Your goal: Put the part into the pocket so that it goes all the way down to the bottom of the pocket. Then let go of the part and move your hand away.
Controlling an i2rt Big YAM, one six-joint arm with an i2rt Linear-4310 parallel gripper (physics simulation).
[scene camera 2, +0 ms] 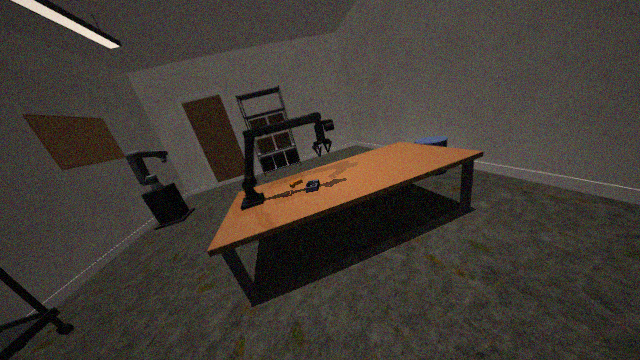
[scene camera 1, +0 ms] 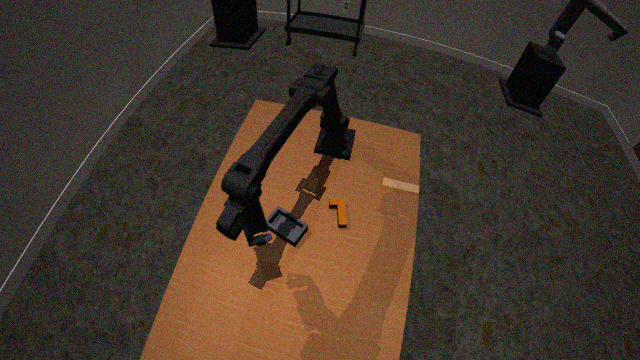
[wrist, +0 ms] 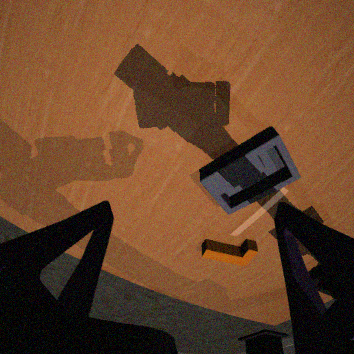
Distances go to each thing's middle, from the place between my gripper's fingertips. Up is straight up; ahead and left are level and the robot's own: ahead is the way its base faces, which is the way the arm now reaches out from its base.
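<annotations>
From my hand, the grey-blue tray (scene camera 1: 282,223) is 13 cm behind and 4 cm to the left, and it sits 21 cm below. The orange part (wrist: 211,249) is 24 cm behind my hand and 22 cm to the left of it, and again 21 cm below it.
</annotations>
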